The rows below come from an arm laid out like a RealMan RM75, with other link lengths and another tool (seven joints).
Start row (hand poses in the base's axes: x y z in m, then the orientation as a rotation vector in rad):
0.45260, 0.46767, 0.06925, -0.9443, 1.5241, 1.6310
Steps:
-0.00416, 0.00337, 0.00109, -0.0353, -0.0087, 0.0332
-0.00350, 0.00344, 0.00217, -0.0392, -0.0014, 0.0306
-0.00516, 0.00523, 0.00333, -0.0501, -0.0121, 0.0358
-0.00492, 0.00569, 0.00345, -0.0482, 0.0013, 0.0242
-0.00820, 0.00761, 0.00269, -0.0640, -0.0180, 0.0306
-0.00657, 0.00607, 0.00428, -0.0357, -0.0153, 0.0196
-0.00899, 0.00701, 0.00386, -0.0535, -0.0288, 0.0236
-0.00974, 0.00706, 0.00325, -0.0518, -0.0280, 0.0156
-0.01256, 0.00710, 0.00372, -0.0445, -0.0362, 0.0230
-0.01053, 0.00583, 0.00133, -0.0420, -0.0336, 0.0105
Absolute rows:
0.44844, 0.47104, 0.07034, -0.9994, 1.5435, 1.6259
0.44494, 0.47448, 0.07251, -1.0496, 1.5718, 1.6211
0.43978, 0.47971, 0.07584, -1.1178, 1.6016, 1.6035
0.43486, 0.48540, 0.07929, -1.1655, 1.6414, 1.5890
0.42666, 0.49301, 0.08198, -1.2395, 1.6815, 1.5504
0.42009, 0.49908, 0.08626, -1.2864, 1.6990, 1.5247
0.41110, 0.50609, 0.09012, -1.3537, 1.7229, 1.4761
0.40136, 0.51315, 0.09337, -1.4107, 1.7479, 1.4233
0.38880, 0.52025, 0.09709, -1.4751, 1.7562, 1.3700
0.37827, 0.52608, 0.09842, -1.5228, 1.7688, 1.3134

